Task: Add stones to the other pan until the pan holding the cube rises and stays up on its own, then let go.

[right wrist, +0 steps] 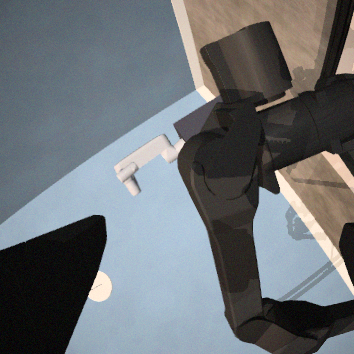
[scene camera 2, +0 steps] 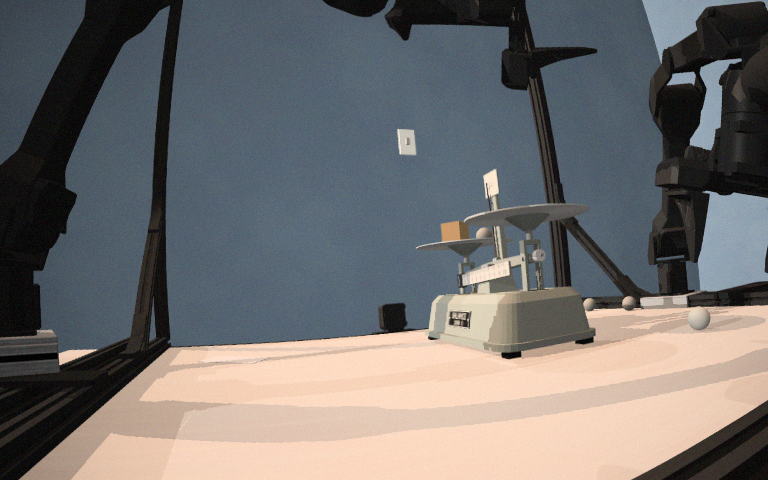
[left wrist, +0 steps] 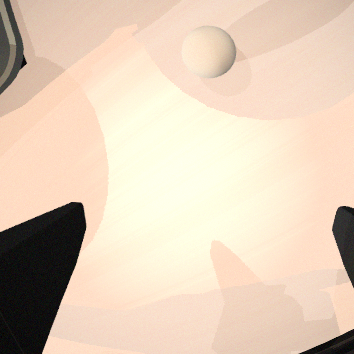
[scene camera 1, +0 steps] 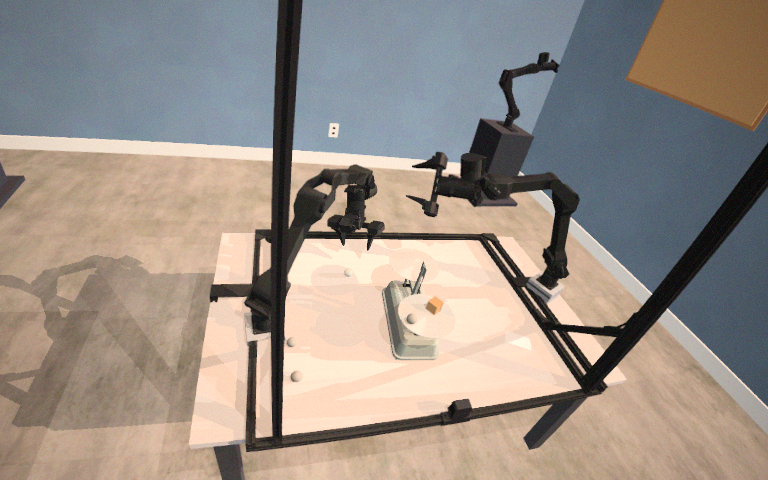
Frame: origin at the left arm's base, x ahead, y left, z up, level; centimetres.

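Where they show: left gripper, fingertip midpoint: [scene camera 2: 731, 267] [left wrist: 215, 218] [scene camera 1: 355, 247]; right gripper, fingertip midpoint: [right wrist: 230, 233] [scene camera 2: 599, 7] [scene camera 1: 409, 181]; left arm's base, origin of the base link: [scene camera 2: 673, 294] [scene camera 1: 264, 323]; right arm's base, origin of the base link: [scene camera 2: 1, 334] [scene camera 1: 547, 282].
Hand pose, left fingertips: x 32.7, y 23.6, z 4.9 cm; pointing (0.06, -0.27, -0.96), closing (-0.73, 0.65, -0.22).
Each offset is from my left fingertips to the top centre of the thing. "pt": to the spot under its first point. Level surfaces: height alone.
An orange cube {dx +9.2, dy -37.3, dz +10.4 cm} [scene camera 1: 434, 305] [scene camera 2: 454, 230] and one stone {dx +1.1, dy -40.3, dz +10.1 cm} [scene camera 1: 411, 318] [scene camera 2: 483, 232] rest on the lower pan {dx +6.5, dy -38.7, dz +7.4 cm} [scene camera 1: 424, 327] [scene camera 2: 433, 246] of the grey-green balance [scene camera 1: 417, 349] [scene camera 2: 543, 316]. The other pan {pt dx +13.6, dy -17.7, dz +8.4 cm} [scene camera 2: 526, 212] stands higher in scene camera 2, with no stone visible on it. A pale stone {dx -3.5, dy -5.8, dz -4.3 cm} [scene camera 1: 347, 272] [scene camera 2: 698, 318] [left wrist: 209, 52] lies on the table. Two more stones {dx -26.4, dy -30.5, dz -4.3 cm} [scene camera 1: 291, 341] {dx -27.1, dy -41.0, dz -4.3 cm} [scene camera 1: 296, 375] lie at the left of scene camera 1. My left gripper [scene camera 1: 355, 246] [left wrist: 215, 218] is open and empty, above the table's far side. My right gripper [scene camera 1: 411, 181] is open and empty, raised high.
A dark frame rail [scene camera 1: 362, 434] borders the pale table {dz -7.0 cm} [scene camera 1: 351, 396]. An upright post [scene camera 1: 283, 169] stands at the left in scene camera 1. A small black block {pt dx +7.3, dy -61.1, dz -1.8 cm} [scene camera 1: 459, 409] [scene camera 2: 391, 316] sits on the front rail. The balance's pointer plate {pt dx +8.2, dy -29.1, dz +14.6 cm} [scene camera 2: 491, 183] stands up between the pans.
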